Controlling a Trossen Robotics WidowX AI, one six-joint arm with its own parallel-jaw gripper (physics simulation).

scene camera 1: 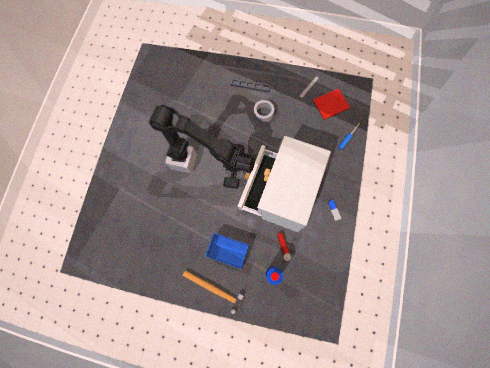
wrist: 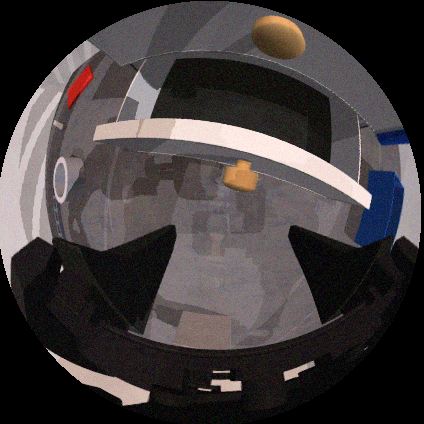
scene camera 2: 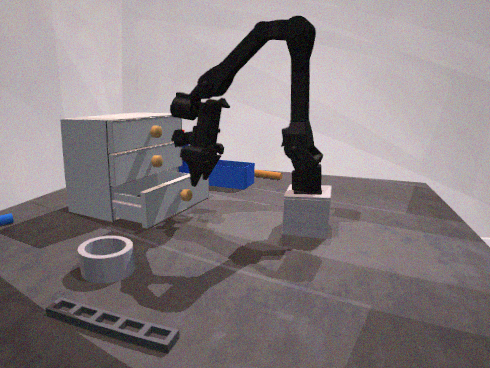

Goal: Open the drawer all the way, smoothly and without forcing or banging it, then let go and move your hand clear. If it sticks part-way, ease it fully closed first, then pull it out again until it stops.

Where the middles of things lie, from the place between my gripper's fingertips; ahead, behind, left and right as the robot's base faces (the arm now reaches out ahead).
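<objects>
Counting from my hand, I find the drawer (scene camera 2: 150, 200) 14 cm ahead, 3 cm to the right and 4 cm below. The blue bin (scene camera 2: 231, 174), measured from my hand as well, is 35 cm to the right of it, 5 cm below it and 1 cm behind it. As for the dark rack (scene camera 2: 153, 336), it is 50 cm to the left of my hand, 8 cm below it and 1 cm behind it.
</objects>
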